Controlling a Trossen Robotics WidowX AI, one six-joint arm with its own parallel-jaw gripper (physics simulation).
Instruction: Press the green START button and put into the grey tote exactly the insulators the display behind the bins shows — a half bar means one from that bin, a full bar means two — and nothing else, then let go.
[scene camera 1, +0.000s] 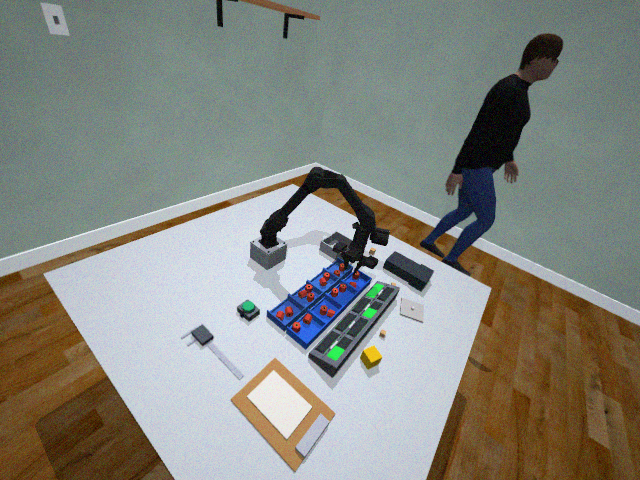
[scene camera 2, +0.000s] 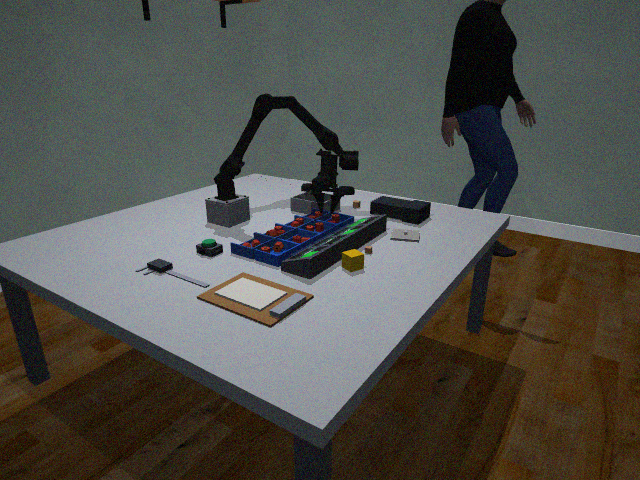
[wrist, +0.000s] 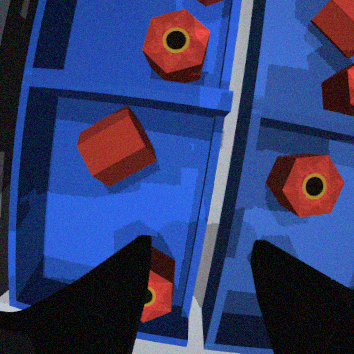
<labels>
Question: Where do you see the gripper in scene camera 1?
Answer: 349, 272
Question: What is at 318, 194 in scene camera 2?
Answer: The gripper.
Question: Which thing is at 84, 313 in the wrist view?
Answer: The gripper.
</labels>
